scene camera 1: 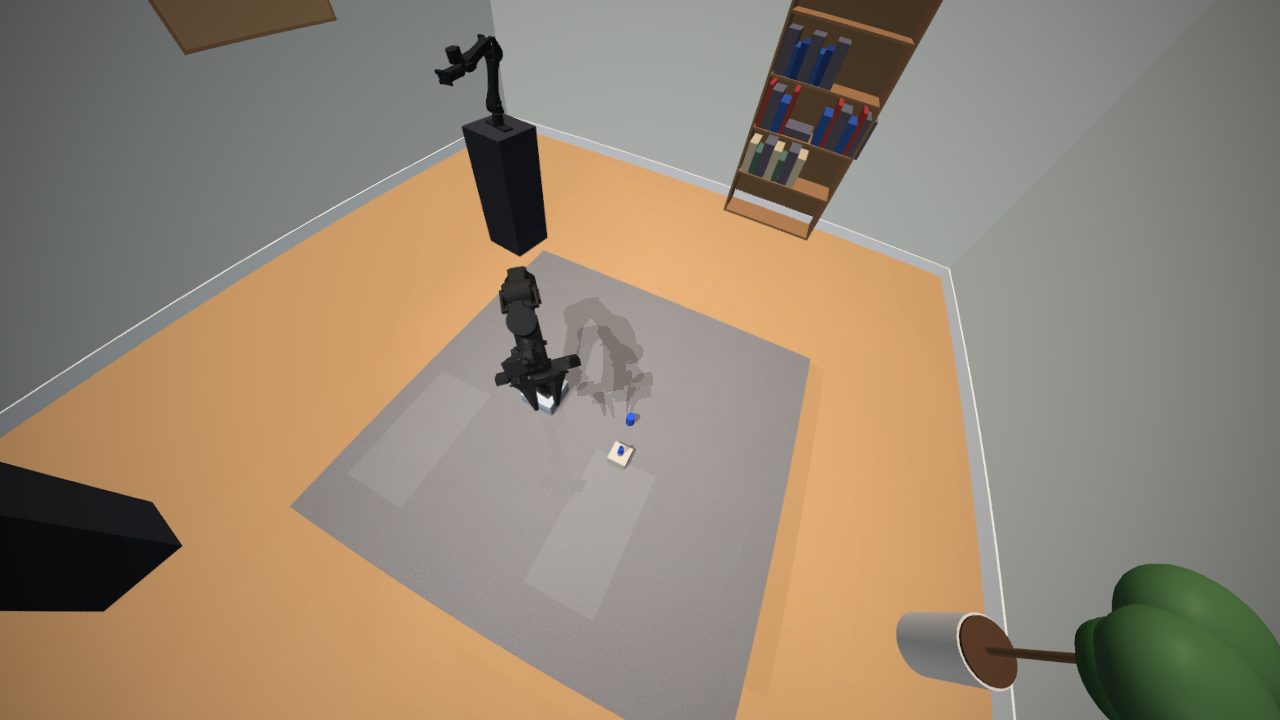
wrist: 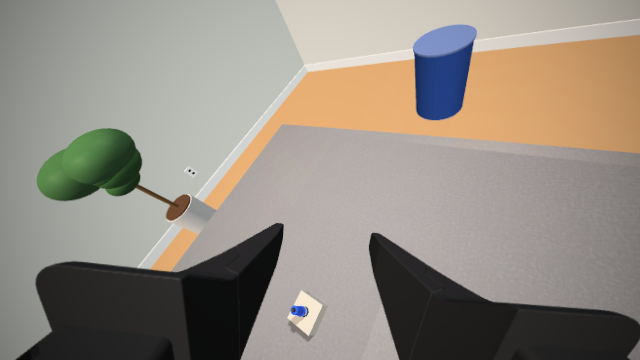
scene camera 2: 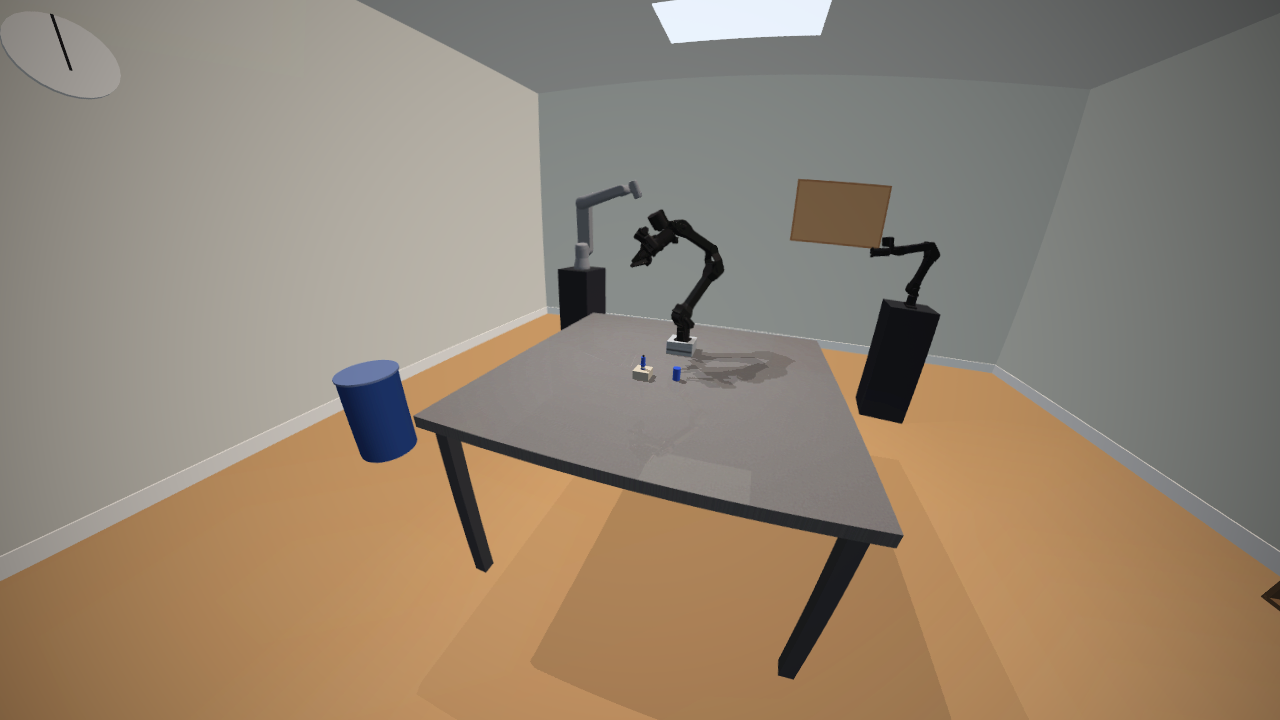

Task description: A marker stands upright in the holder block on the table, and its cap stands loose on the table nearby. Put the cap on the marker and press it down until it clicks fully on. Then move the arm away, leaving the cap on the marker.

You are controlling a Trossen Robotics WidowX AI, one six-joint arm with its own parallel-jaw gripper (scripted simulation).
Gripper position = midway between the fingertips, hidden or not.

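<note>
Gripper, mine, visible: my gripper (scene camera 1: 547, 408). Gripper also in scene camera 2 (scene camera 2: 631, 264) and the wrist view (wrist: 326, 235).
</note>
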